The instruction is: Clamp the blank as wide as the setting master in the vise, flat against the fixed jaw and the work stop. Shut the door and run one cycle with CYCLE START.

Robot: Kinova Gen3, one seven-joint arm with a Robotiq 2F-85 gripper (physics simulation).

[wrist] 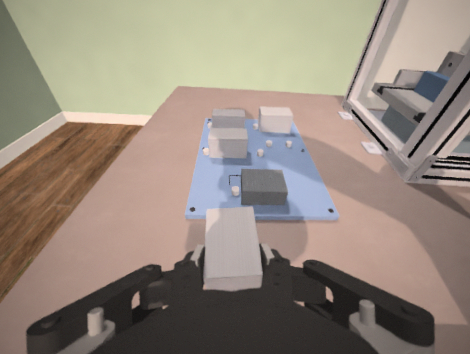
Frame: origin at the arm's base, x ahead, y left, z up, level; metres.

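Seen in the pictures: gripper, fingertip midpoint: (232, 256).
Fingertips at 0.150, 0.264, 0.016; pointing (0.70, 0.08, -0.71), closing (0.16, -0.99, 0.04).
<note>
A point is followed by its place in that frame, as x, y, z.
My gripper (232, 256) @(0.150, 0.264, 0.016) is shut on a light grey block, at the bottom centre of the wrist view. The held block (231, 242) @(0.154, 0.266, 0.031) points forward, above the table and short of the near edge of the blue board. On the blue board (215, 195) @(0.248, 0.300, -0.024) stand a dark grey block (263, 187) @(0.248, 0.240, 0.001) at the near right, a light block (228, 143) @(0.332, 0.297, 0.004) at the left, a grey block (228, 118) @(0.408, 0.309, 0.007) behind it and a pale block (275, 120) @(0.430, 0.223, 0.002) at the back right. Part of the vise (410, 100), with a blue piece, shows inside the machine at the right. The CYCLE START button does not show.
Small white pegs, such as one peg (235, 191) @(0.253, 0.274, -0.017), stand on the board. The machine's frame (382, 145) @(0.415, 0.021, -0.018) rises at the right, with a small white foot plate (371, 148) @(0.415, 0.037, -0.027) on the table (125, 165) @(0.294, 0.457, -0.032). A green wall is behind, and wooden floor lies at the left.
</note>
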